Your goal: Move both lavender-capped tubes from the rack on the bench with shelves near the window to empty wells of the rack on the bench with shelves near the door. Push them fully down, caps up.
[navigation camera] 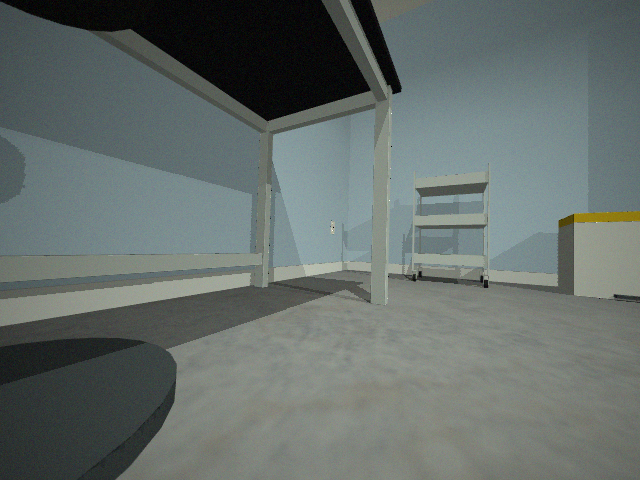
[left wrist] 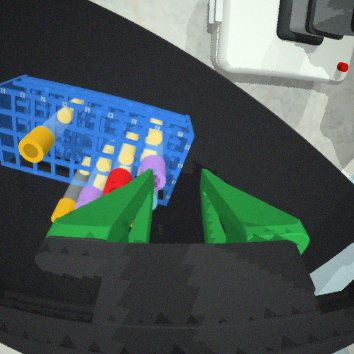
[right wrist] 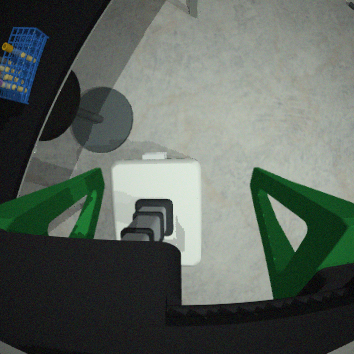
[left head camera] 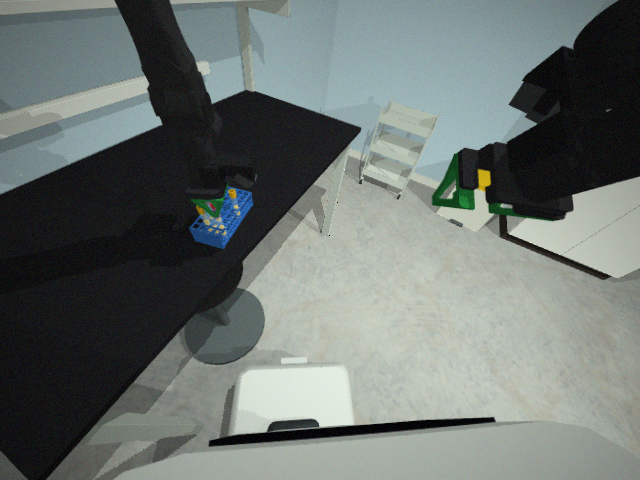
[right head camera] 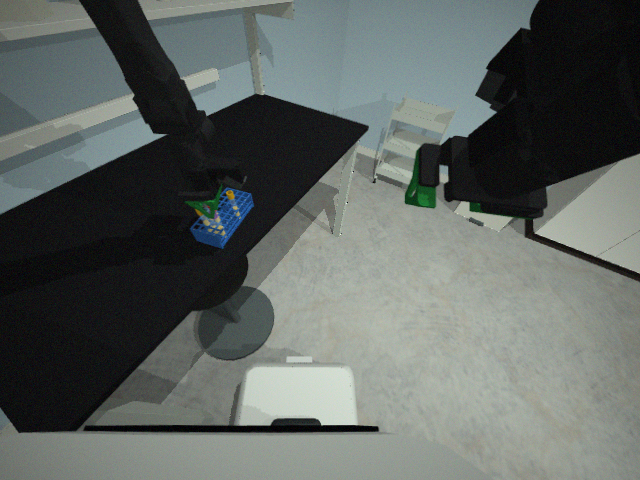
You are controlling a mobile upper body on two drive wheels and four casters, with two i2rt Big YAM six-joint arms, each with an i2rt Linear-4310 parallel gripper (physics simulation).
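Places are measured from the left arm's base along level axes (x ahead, y left, z up), in centimetres.
Where they show: left gripper, between the fingertips: [left wrist: 176,177] [left head camera: 217,212] [right head camera: 213,213]; right gripper, between the fingertips: [right wrist: 176,175] [left head camera: 461,204] [right head camera: 438,203].
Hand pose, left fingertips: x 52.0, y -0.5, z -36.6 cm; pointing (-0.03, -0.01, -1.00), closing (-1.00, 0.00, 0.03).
After its pixels a point has its place.
A blue rack [left head camera: 206,238] @[z -46.5, x 51.6, y 4.5 cm] [right head camera: 206,238] @[z -46.4, x 51.5, y 4.3 cm] [left wrist: 190,131] @[z -44.6, x 50.4, y 0.0 cm] [right wrist: 39,56] @[z -48.5, x 62.9, y -4.2 cm] stands on the black bench. In the left wrist view, one lavender-capped tube [left wrist: 152,167] @[z -37.9, x 53.6, y -0.4 cm] stands near the rack's right end, and a second lavender-capped tube [left wrist: 89,195] @[z -38.3, x 58.8, y 2.5 cm] is partly covered by the left finger. My left gripper [left head camera: 216,213] @[z -36.6, x 52.0, y -0.5 cm] [right head camera: 210,212] @[z -36.6, x 52.0, y -0.5 cm] [left wrist: 176,177] @[z -36.6, x 52.0, y -0.5 cm] is over the rack with its fingers a small way apart and empty; the first lavender cap is beside one fingertip, not between the fingers. My right gripper [left head camera: 465,206] @[z -13.7, x 33.3, y -43.8 cm] [right head camera: 452,205] @[z -13.7, x 33.3, y -43.8 cm] [right wrist: 176,175] @[z -13.7, x 33.3, y -43.8 cm] is wide open and empty, off the bench over the floor side. A second rack does not show.
The rack also holds a red-capped tube [left wrist: 118,179] @[z -38.1, x 56.1, y 0.7 cm] and orange-capped tubes [left wrist: 37,142] @[z -37.7, x 61.2, y -2.6 cm] [left head camera: 232,193] @[z -37.9, x 61.2, y -2.4 cm]. A round stool base [left head camera: 227,335] @[z -138.0, x 52.2, y 15.8 cm] [right head camera: 242,330] @[z -138.0, x 53.4, y 13.3 cm] and a white box-shaped unit [left head camera: 294,392] @[z -115.0, x 20.3, y -22.7 cm] [right wrist: 185,200] @[z -115.0, x 9.2, y -40.3 cm] stand by the bench [left head camera: 77,335] @[z -49.6, x 26.5, y 25.8 cm]. A shelved cart [navigation camera: 450,221] @[z -99.2, x 195.0, y -110.3 cm] stands near the wall.
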